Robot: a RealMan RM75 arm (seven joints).
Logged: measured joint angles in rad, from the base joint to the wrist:
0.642, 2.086, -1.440, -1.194, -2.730, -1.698, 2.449
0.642, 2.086, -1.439, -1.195, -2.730, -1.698, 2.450
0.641, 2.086, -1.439, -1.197, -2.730, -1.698, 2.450
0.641, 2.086, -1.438, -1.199, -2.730, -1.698, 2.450
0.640, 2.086, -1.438, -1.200, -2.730, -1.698, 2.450
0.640, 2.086, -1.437, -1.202, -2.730, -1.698, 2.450
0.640, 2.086, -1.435, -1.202, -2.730, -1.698, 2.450
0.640, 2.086, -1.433, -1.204, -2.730, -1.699, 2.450
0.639, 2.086, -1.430, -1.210, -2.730, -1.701, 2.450
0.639, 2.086, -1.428, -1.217, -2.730, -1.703, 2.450
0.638, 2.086, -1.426, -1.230, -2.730, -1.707, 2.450
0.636, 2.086, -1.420, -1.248, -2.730, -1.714, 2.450
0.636, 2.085, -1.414, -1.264, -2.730, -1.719, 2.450
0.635, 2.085, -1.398, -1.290, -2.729, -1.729, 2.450
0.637, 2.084, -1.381, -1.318, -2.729, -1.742, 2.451
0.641, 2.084, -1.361, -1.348, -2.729, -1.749, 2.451
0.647, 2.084, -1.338, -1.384, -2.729, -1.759, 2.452
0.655, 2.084, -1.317, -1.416, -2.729, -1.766, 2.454
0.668, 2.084, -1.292, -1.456, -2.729, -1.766, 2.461
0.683, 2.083, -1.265, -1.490, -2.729, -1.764, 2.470
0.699, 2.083, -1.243, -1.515, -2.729, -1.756, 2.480
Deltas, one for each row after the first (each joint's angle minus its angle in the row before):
0.000, 0.000, 0.001, -0.001, 0.000, 0.000, 0.001
-0.001, 0.000, 0.000, -0.002, 0.000, 0.000, 0.000
0.000, 0.000, 0.001, -0.002, 0.000, 0.000, 0.000
-0.001, 0.000, 0.000, -0.001, 0.000, 0.000, 0.000
0.000, 0.000, 0.001, -0.002, 0.000, 0.000, 0.000
0.000, 0.000, 0.002, 0.000, 0.000, 0.000, 0.000
0.000, 0.000, 0.002, -0.002, 0.000, -0.001, 0.000
-0.001, 0.000, 0.003, -0.006, 0.000, -0.002, 0.000
0.000, 0.000, 0.002, -0.007, 0.000, -0.002, 0.000
-0.001, 0.000, 0.002, -0.013, 0.000, -0.004, 0.000
-0.002, 0.000, 0.006, -0.018, 0.000, -0.007, 0.000
0.000, -0.001, 0.006, -0.016, 0.000, -0.005, 0.000
-0.001, 0.000, 0.016, -0.026, 0.001, -0.010, 0.000
0.002, -0.001, 0.017, -0.028, 0.000, -0.013, 0.001
0.004, 0.000, 0.020, -0.030, 0.000, -0.007, 0.000
0.006, 0.000, 0.023, -0.036, 0.000, -0.010, 0.001
0.008, 0.000, 0.021, -0.032, 0.000, -0.007, 0.002
0.013, 0.000, 0.025, -0.040, 0.000, 0.000, 0.007
0.015, -0.001, 0.027, -0.034, 0.000, 0.002, 0.009
0.016, 0.000, 0.022, -0.025, 0.000, 0.008, 0.010

